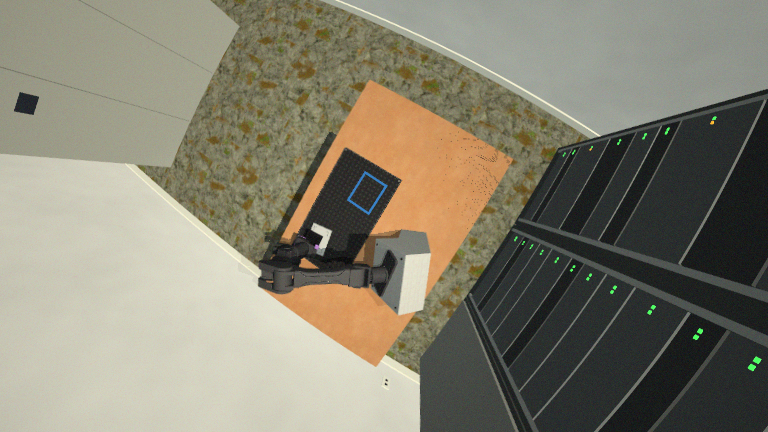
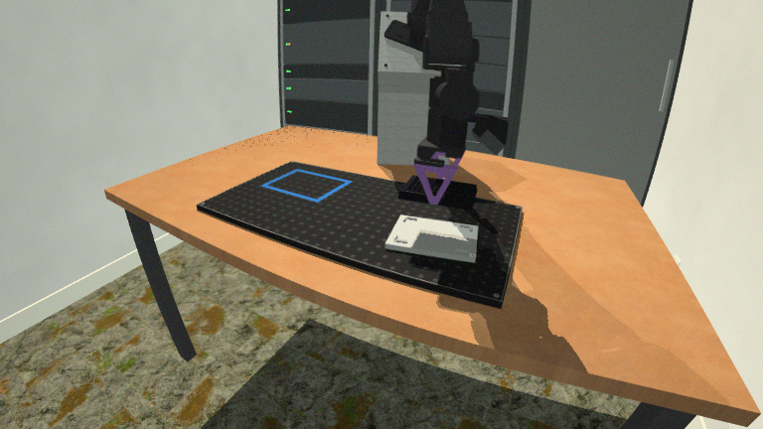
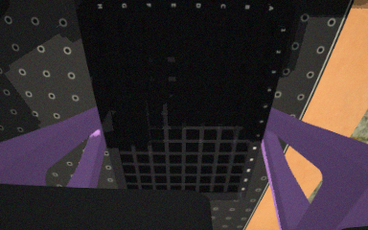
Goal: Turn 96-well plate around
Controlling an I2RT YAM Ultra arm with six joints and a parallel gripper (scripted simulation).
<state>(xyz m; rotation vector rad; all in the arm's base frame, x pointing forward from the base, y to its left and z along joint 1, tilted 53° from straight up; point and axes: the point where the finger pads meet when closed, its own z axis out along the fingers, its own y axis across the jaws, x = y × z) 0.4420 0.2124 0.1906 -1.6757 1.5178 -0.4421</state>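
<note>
Now: the black 96-well plate right at my hand. The rest, counted from my hand: plate nest N1: 10 cm below; then A1 mark: 2 cm ahead, 9 cm to the left, 9 cm below.
</note>
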